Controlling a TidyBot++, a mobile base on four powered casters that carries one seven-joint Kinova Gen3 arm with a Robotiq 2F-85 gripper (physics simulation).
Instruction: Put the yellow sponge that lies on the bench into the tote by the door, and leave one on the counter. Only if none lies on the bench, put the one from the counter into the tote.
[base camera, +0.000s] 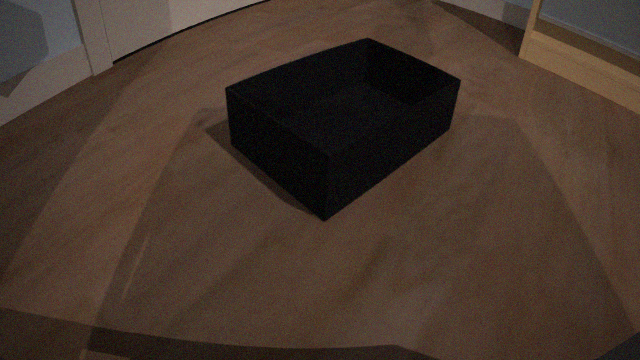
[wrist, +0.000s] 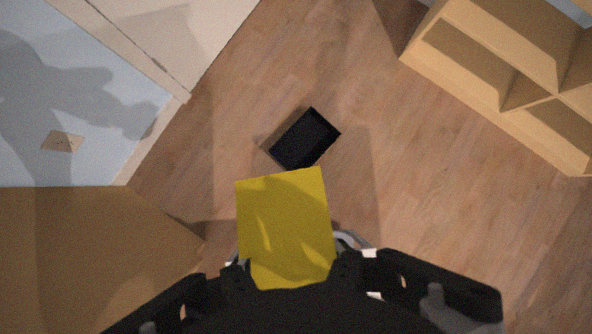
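The black tote stands open-topped on the floor, near the door. In the base camera view it is at the centre, and its inside looks dark with no object visible in it. My gripper is shut on a yellow sponge, held high above the floor. In the wrist view the sponge's far edge lies just below the tote and overlaps its near corner slightly. The bench and the counter cannot be made out for certain, and no second sponge shows.
A white door and a blue wall are at the upper left. A light wooden shelf unit stands at the upper right. A brown wooden surface is at the lower left in the wrist view.
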